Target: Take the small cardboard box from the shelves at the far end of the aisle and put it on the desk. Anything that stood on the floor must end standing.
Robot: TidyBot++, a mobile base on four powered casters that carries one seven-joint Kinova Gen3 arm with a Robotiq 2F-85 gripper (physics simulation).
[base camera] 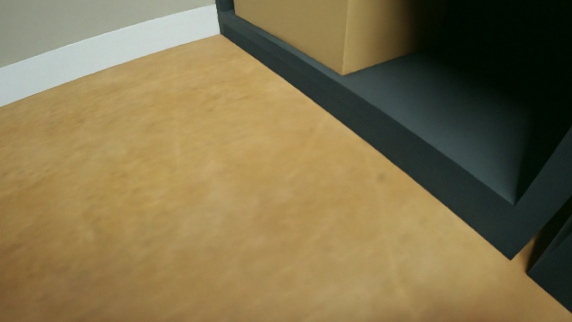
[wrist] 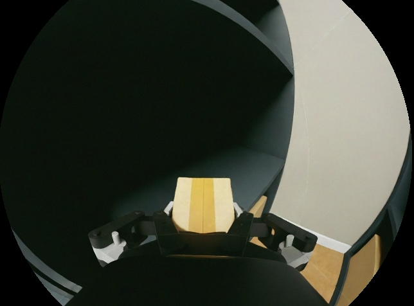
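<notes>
The small cardboard box, pale with a darker yellow tape stripe, is between the fingers at the lower middle of the wrist view. My gripper is shut on it, one finger on each side. The box shows in front of a shelf board of a dark shelf compartment; I cannot tell whether it touches the board. The gripper does not show in the base camera view. The desk does not show in either view.
A dark shelf unit crosses the right of the base camera view, with a large cardboard box on its bottom shelf. The end wall is at the right. Another unit with a box stands at lower right.
</notes>
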